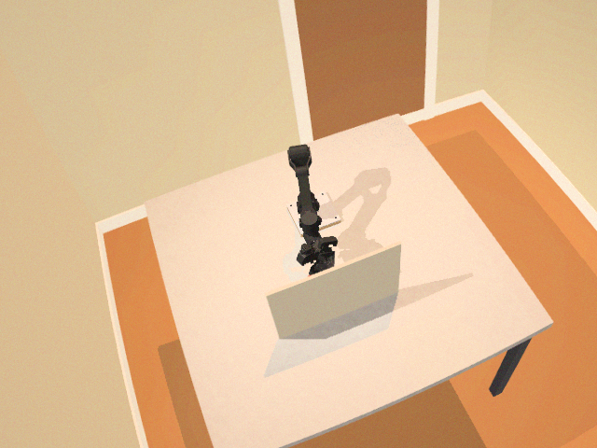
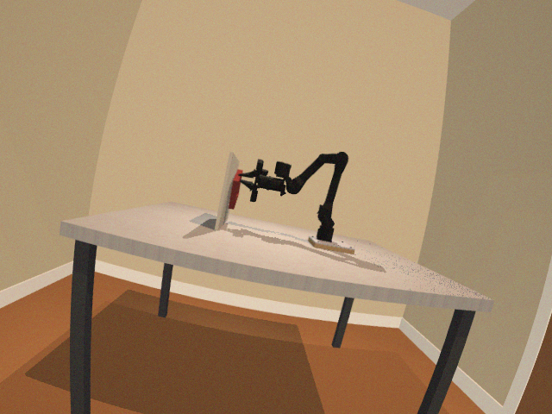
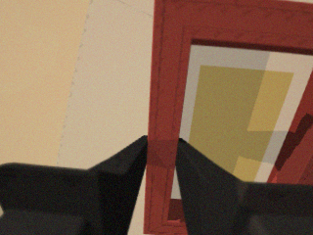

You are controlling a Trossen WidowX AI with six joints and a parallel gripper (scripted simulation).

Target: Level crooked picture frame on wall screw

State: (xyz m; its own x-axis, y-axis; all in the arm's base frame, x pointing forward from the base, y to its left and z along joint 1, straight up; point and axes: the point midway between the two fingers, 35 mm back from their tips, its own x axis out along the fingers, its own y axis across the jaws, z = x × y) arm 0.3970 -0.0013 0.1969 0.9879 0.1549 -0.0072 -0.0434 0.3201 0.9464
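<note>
My gripper tip is 50 mm above the red picture frame, 20 mm to the left of it and 10 mm short of it. Also, from my gripper tip: wall panel 70 mm below, 20 mm ahead, 10 mm to the left.
</note>
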